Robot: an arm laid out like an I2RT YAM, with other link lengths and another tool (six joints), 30 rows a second.
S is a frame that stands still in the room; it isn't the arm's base.
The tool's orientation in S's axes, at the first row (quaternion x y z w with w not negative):
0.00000, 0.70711, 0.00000, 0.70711
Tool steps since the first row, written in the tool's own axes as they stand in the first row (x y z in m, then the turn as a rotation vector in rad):
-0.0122, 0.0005, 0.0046, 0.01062, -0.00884, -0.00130
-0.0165, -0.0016, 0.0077, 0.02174, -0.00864, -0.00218
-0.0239, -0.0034, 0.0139, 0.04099, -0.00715, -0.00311
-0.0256, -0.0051, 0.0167, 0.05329, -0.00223, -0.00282
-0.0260, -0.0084, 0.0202, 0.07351, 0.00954, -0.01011
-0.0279, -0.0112, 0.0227, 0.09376, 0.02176, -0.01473
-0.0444, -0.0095, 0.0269, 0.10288, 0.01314, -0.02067
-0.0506, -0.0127, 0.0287, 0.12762, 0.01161, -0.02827
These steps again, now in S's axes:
0.0046, 0.0005, 0.0122, -0.00130, -0.00884, -0.01062
0.0077, -0.0016, 0.0165, -0.00218, -0.00864, -0.02174
0.0139, -0.0034, 0.0239, -0.00311, -0.00715, -0.04099
0.0167, -0.0051, 0.0256, -0.00282, -0.00223, -0.05329
0.0202, -0.0084, 0.0260, -0.01011, 0.00954, -0.07351
0.0227, -0.0112, 0.0279, -0.01473, 0.02176, -0.09376
0.0269, -0.0095, 0.0444, -0.02067, 0.01314, -0.10288
0.0287, -0.0127, 0.0506, -0.02827, 0.01161, -0.12762

